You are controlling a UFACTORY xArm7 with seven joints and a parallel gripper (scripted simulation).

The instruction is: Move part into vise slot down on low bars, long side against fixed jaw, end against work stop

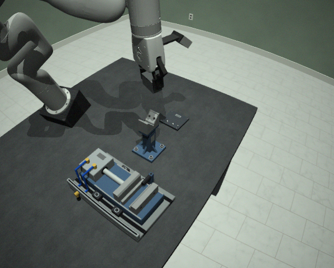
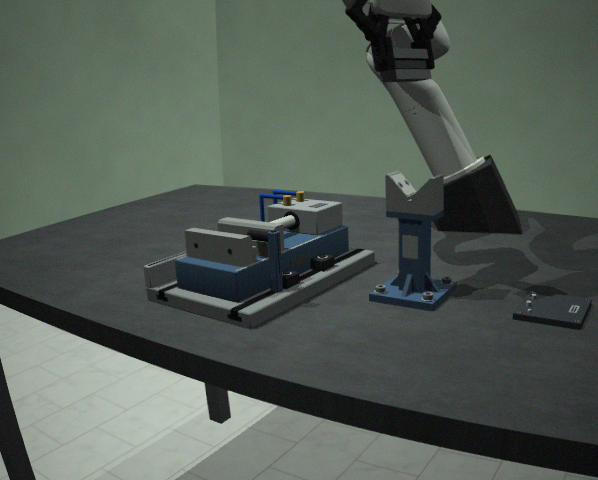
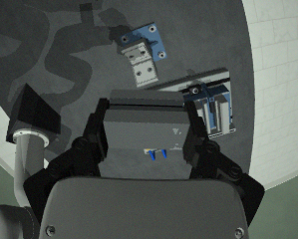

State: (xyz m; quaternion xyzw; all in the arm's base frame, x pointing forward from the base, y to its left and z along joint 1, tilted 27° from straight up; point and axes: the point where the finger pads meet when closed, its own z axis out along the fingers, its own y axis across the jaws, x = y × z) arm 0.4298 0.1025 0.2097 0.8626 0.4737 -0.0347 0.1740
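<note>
My hand is 1 cm past the blue stand, 1 cm to the right of it and 25 cm above it. From my hand the other things lie so: work stop 7 cm ahead, 18 cm to the right, 22 cm below; part 1 cm below; cylinder rod 3 cm behind, 20 cm to the right, 23 cm below.
</note>
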